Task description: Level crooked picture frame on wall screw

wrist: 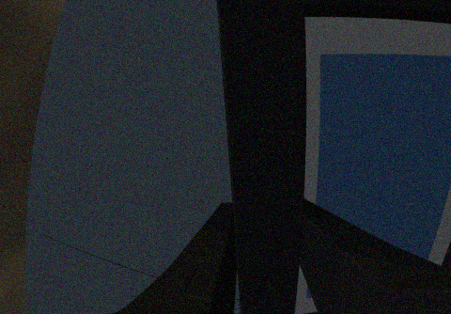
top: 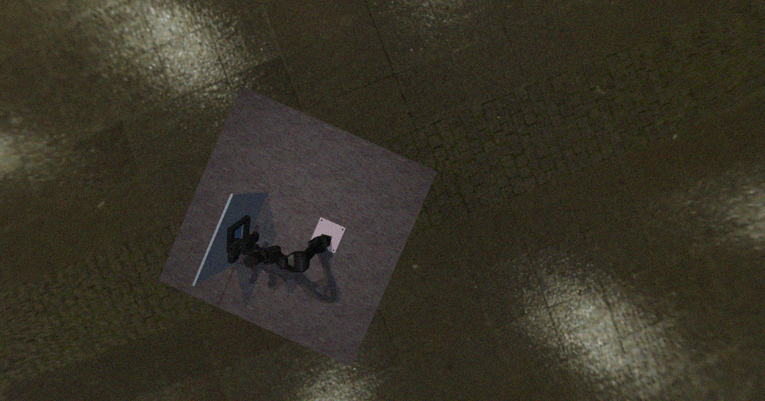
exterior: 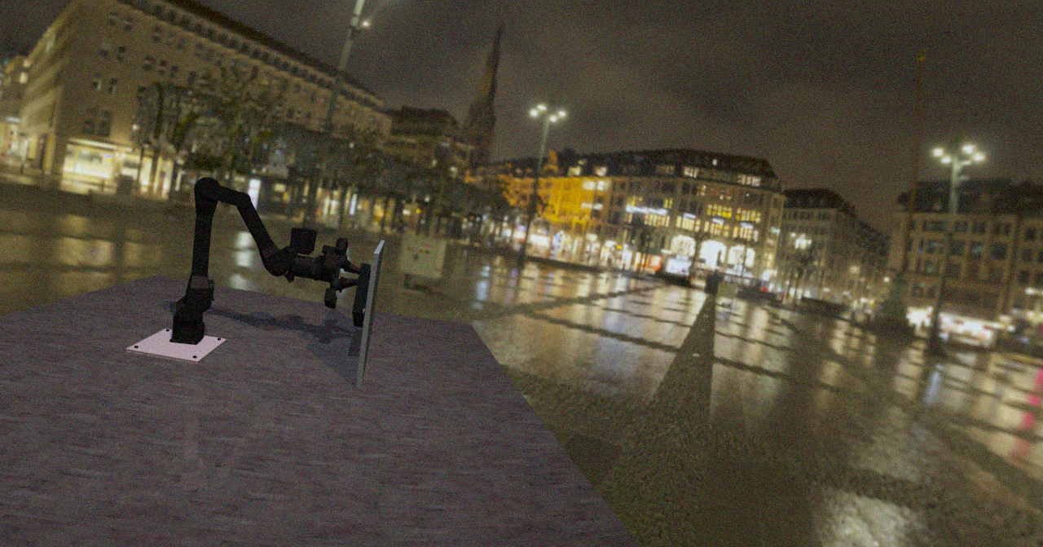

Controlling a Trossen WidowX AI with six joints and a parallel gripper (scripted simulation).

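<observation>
My gripper tip is 50 mm above the picture frame and 20 mm to the left of it. From my gripper tip the other things lie so: wall panel 60 mm below, 20 mm to the right, 10 mm ahead.
</observation>
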